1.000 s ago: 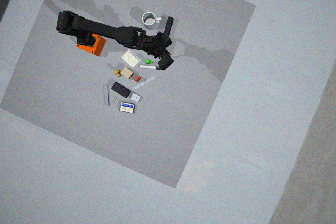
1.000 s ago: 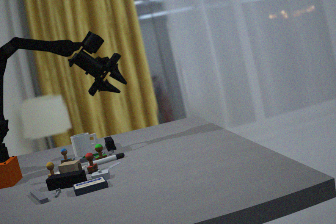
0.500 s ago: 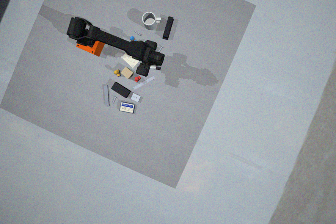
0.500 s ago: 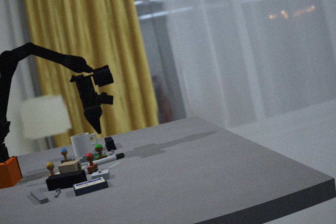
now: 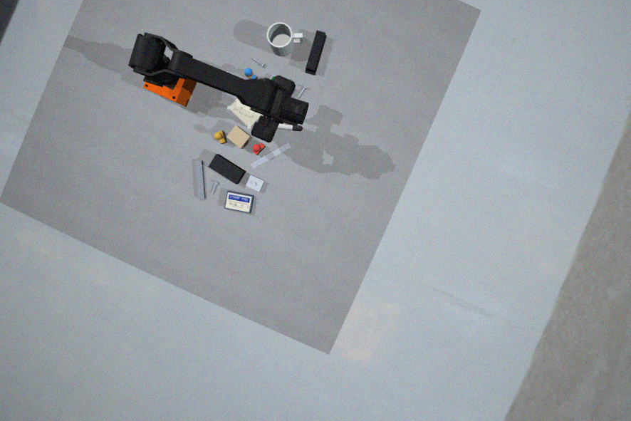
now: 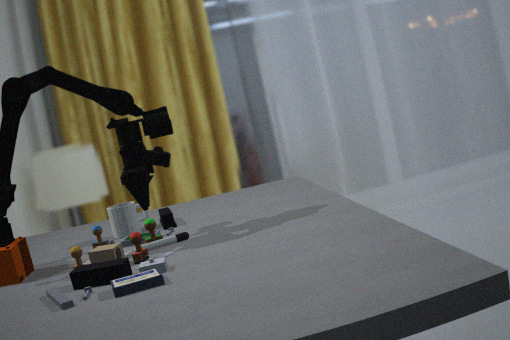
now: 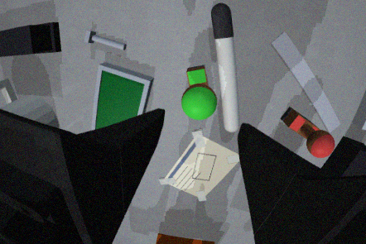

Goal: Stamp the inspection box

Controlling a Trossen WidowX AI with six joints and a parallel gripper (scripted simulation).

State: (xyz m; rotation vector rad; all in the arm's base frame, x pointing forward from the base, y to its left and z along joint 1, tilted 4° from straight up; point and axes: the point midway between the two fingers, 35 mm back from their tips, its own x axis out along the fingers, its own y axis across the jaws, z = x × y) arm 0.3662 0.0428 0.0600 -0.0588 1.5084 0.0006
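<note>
Right now the green-knobbed PASS stamp is 7 cm below my gripper tip. The rest, counted from my gripper tip: marker: 4 cm ahead, 2 cm to the right, 8 cm below; then green ink pad: 5 cm behind, 9 cm to the left, 9 cm below; then red stamp: 2 cm behind, 12 cm to the right, 7 cm below.
</note>
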